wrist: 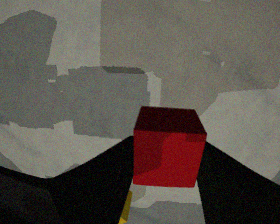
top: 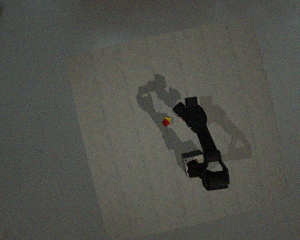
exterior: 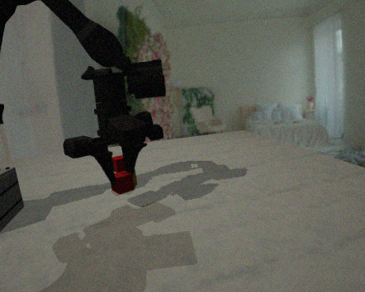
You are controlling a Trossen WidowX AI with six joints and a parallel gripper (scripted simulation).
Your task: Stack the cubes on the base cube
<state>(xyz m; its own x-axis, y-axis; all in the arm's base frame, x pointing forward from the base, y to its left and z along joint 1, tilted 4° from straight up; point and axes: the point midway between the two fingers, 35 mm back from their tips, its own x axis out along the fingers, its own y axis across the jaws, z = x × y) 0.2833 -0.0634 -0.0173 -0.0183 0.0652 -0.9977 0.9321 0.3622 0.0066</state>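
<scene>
The yellow cube is 20 mm ahead of my gripper tip, 100 mm to the left of it and 30 mm below it. Also, from my gripper tip: red cube (right at my gripper tip).
</scene>
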